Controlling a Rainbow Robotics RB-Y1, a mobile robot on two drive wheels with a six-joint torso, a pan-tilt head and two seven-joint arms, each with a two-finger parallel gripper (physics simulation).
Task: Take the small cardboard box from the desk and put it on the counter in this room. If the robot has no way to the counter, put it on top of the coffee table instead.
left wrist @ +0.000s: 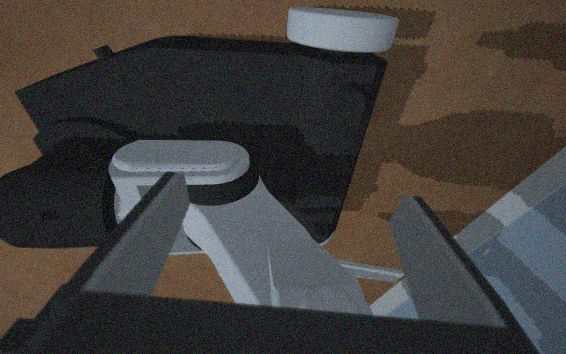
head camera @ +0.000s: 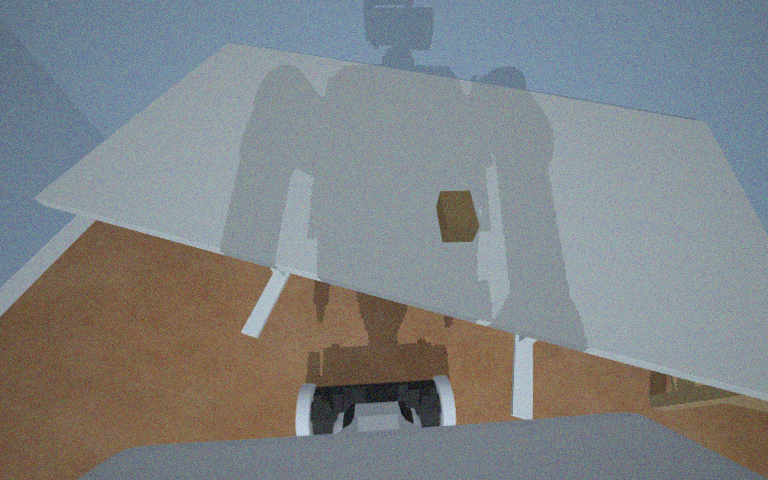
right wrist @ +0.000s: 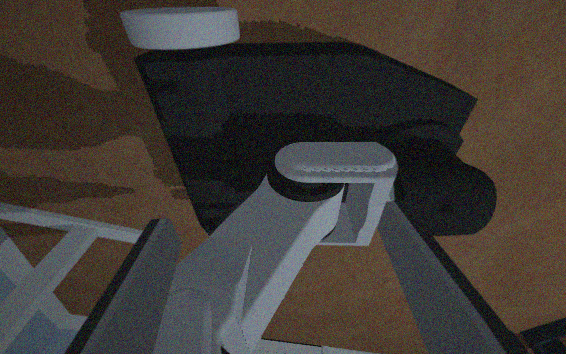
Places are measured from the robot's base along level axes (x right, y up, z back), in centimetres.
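Pixels of known places: left gripper, fingertip midpoint: [left wrist: 292,198]; right gripper, fingertip midpoint: [right wrist: 279,222].
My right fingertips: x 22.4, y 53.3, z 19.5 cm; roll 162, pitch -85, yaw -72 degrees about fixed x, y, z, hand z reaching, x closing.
Observation:
Behind a point stands the place of what it marks.
The small cardboard box [head camera: 457,216] {x 16.2, y 100.0, z -22.6 cm} sits on the white desk [head camera: 640,226] {x 56.4, y 95.0, z -22.2 cm} in the head view, right of the middle and nearer the front edge than the back, inside my shadow. My left gripper [left wrist: 292,198] {x -23.3, y 53.6, z 15.0 cm} is open and empty, with its fingers wide apart over my own base and the floor. My right gripper [right wrist: 279,222] {x 22.4, y 53.3, z 19.4 cm} is open and empty, also over my base and the floor. Neither gripper shows in the head view, and both are apart from the box. The counter does not show.
A small part of a wooden piece, which looks like the coffee table [head camera: 699,392] {x 118.9, y 24.8, z 4.3 cm}, shows past the desk's front edge at the lower right. A desk leg foot [head camera: 523,379] stands right of my base, another [head camera: 265,305] to the left. A blue wall [head camera: 651,50] {x 76.2, y 108.7, z -69.5 cm} is behind the desk.

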